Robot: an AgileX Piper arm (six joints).
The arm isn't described. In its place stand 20 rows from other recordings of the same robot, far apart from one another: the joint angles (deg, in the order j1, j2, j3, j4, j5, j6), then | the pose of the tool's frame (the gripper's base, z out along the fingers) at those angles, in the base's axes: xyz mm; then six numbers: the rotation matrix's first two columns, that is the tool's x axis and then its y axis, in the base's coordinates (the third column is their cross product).
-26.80 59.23 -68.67 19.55 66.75 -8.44 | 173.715, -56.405, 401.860, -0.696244, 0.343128, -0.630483, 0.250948, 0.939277, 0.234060
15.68 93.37 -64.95 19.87 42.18 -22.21 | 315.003, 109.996, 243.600, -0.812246, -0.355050, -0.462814, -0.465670, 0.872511, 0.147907
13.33 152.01 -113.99 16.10 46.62 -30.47 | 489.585, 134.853, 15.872, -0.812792, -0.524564, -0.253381, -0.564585, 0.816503, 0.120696
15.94 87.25 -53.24 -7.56 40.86 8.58 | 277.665, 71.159, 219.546, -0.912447, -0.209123, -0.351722, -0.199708, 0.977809, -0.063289
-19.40 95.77 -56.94 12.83 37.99 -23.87 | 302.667, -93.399, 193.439, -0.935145, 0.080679, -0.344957, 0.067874, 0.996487, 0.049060
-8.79 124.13 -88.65 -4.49 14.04 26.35 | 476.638, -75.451, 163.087, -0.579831, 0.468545, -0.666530, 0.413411, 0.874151, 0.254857
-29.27 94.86 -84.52 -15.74 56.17 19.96 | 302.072, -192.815, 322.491, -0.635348, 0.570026, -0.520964, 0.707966, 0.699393, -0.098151
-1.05 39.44 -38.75 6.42 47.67 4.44 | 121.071, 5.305, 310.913, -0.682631, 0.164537, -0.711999, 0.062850, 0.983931, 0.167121
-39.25 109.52 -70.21 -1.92 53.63 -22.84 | 272.233, -225.594, 162.165, -0.964441, 0.263375, -0.022075, 0.264073, 0.963701, -0.039325
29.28 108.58 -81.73 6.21 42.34 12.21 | 351.975, 204.959, 223.854, -0.899736, -0.173849, -0.400315, -0.266833, 0.944959, 0.189347
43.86 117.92 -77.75 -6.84 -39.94 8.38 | 337.259, 333.748, 235.195, 0.016640, 0.091384, -0.995677, -0.747844, 0.662117, 0.048272
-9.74 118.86 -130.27 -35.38 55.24 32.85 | 457.326, -122.420, 399.783, -0.428484, 0.240909, -0.870841, 0.632718, 0.768048, -0.098847
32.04 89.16 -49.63 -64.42 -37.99 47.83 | 249.788, 215.929, 261.167, -0.059058, -0.222433, -0.973158, -0.921639, 0.386688, -0.032453
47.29 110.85 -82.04 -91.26 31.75 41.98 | 337.761, 295.319, 261.753, 0.053113, -0.895876, -0.441119, -0.394374, 0.387015, -0.833480
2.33 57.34 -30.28 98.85 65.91 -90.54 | 156.512, 88.522, 305.666, -0.369195, 0.135142, -0.919474, -0.841696, 0.370831, 0.392469
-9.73 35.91 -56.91 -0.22 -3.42 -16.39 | 87.656, -15.009, 494.272, 0.415635, -0.361291, -0.834695, 0.300141, 0.920795, -0.249103
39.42 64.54 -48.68 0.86 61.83 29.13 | 146.738, 122.177, 282.037, -0.956191, -0.147900, -0.252634, -0.191497, 0.968747, 0.157662
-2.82 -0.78 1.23 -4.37 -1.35 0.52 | 55.776, -2.584, 208.902, 0.099124, -0.072087, -0.992461, 0.054191, 0.996283, -0.066953
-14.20 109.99 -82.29 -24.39 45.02 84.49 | 390.321, -126.185, 219.778, -0.022163, 0.911817, -0.409998, 0.947341, 0.150196, 0.282819
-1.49 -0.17 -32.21 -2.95 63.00 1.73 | -14.717, -3.791, 291.198, -0.431359, 0.018018, -0.902000, 0.070253, 0.997435, -0.013672
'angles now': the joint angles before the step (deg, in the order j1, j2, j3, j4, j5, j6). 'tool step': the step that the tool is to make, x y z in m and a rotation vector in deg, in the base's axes. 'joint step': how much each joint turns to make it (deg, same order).
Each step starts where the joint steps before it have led.
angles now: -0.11, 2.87, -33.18, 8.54, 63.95, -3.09
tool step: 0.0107, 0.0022, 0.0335, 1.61, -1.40, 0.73
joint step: -0.02, 6.85, -6.30, 1.76, -1.97, -0.01
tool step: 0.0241, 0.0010, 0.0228, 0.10, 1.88, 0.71
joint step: 0.00, 8.36, -4.54, 0.96, -1.80, -1.03
